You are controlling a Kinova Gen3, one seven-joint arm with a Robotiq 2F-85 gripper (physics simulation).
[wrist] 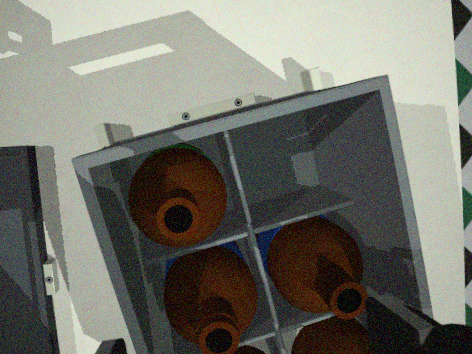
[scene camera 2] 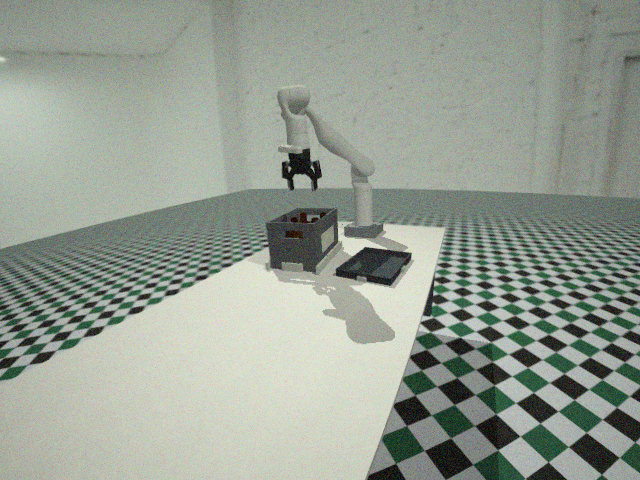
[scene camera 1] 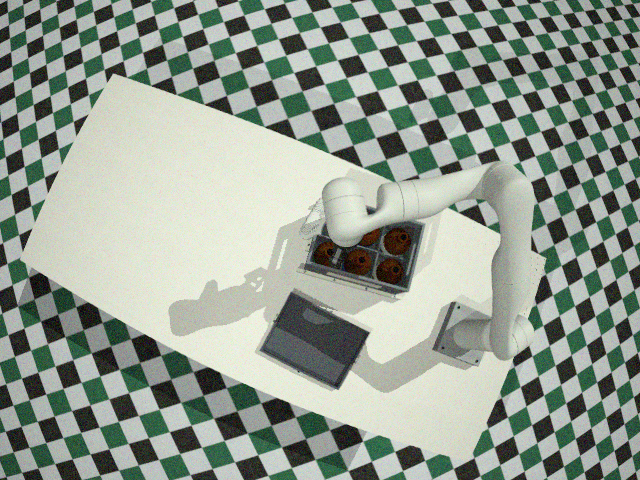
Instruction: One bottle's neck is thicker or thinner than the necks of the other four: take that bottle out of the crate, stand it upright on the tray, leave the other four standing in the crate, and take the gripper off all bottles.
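Frame: origin at the arm's base, x left, y back, z up, level; millimetres.
Where they show: gripper, fingertip midpoint: (wrist: pixel 250 344) (scene camera 2: pixel 303 190); arm's base, origin of the base link: (scene camera 2: pixel 363 224) (scene camera 1: pixel 466 333).
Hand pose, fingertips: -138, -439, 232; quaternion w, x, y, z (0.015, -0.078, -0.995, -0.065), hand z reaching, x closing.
Each offset is from my fingertips to the top centre of the thing, as dx, dy, dz. "*": to the spot under its first point.
The grey crate {-27, +62, -102} (scene camera 1: pixel 356 279) (scene camera 2: pixel 289 249) (wrist: pixel 406 190) holds five upright brown bottles; one corner compartment is empty. In the wrist view, a green-edged bottle {+18, -25, -114} (scene camera 1: pixel 321 253) (wrist: pixel 200 175) stands top left on the tray side. Two blue-edged bottles stand in the middle pair: tray side {* +24, +48, -115} (scene camera 1: pixel 357 261) (wrist: pixel 210 285) and far side {* -55, +70, -152} (scene camera 1: pixel 370 236) (wrist: pixel 300 260). The last pair {+20, +151, -114} (scene camera 1: pixel 390 271) {-68, +152, -114} (scene camera 1: pixel 397 241) is cut off below. I cannot tell surely which neck differs. The dark tray (scene camera 1: pixel 310 353) (scene camera 2: pixel 372 265) (wrist: pixel 15 240) holds no bottle. My gripper (scene camera 2: pixel 302 188) is open and empty, above the crate, apart from all bottles.
The crate walls and dividers {* -31, -28, -183} (wrist: pixel 239 175) stand around the bottles. Pale brackets {* -31, -81, -247} (wrist: pixel 212 109) (scene camera 2: pixel 292 267) sit at the crate's foot. The arm's base (scene camera 1: pixel 460 335) (scene camera 2: pixel 363 229) stands beyond the crate and tray. The arm hides part of the crate in the first scene view.
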